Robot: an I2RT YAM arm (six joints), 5 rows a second.
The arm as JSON. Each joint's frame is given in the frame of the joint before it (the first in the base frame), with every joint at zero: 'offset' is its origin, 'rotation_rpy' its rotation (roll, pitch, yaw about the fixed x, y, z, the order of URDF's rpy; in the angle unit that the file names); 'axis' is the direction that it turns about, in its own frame. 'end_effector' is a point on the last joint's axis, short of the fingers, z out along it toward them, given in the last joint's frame.
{
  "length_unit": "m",
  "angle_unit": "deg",
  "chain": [
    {
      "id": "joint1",
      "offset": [
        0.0,
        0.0,
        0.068
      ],
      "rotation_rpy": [
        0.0,
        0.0,
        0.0
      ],
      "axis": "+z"
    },
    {
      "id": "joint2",
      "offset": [
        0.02,
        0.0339,
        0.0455
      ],
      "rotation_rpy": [
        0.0,
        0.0,
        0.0
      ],
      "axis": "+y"
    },
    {
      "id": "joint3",
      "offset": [
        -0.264,
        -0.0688,
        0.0
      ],
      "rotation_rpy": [
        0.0,
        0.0,
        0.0
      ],
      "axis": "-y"
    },
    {
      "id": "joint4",
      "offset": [
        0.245,
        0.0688,
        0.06
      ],
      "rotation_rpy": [
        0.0,
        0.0,
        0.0
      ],
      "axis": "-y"
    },
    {
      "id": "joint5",
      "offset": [
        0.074,
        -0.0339,
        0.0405
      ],
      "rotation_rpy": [
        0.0,
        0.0,
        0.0
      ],
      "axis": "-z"
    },
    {
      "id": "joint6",
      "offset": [
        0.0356,
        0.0,
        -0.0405
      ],
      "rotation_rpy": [
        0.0,
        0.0,
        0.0
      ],
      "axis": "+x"
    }
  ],
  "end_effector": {
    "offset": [
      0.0,
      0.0,
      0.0
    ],
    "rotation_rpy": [
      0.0,
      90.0,
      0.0
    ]
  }
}
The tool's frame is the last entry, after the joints.
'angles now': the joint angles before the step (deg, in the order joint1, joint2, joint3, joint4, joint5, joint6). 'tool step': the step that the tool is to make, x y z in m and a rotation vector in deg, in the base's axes. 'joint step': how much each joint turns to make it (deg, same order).
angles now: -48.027, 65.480, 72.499, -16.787, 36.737, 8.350
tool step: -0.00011, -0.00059, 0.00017, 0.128, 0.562, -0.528
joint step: -0.050, 0.185, 0.255, -0.356, 0.529, -0.307
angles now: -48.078, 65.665, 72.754, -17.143, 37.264, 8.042
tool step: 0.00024, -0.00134, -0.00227, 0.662, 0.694, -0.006
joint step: -0.183, 0.240, -0.045, -0.590, -0.161, -0.134
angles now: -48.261, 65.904, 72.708, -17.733, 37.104, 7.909
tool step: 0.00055, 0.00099, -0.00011, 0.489, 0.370, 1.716
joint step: 0.058, -0.115, 0.115, -0.642, -1.637, -0.337
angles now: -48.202, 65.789, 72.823, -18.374, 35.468, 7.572
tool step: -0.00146, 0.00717, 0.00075, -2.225, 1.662, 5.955
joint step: 0.235, -2.156, -2.136, 2.897, -5.171, -4.362
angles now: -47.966, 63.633, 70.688, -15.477, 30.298, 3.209
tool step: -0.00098, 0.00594, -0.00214, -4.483, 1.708, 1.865
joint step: 0.693, -2.113, -3.603, 6.177, -0.713, -5.059
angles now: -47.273, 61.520, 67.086, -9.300, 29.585, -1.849
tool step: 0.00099, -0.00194, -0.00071, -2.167, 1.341, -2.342
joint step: 0.198, 0.243, -0.972, 3.291, 2.653, -2.721
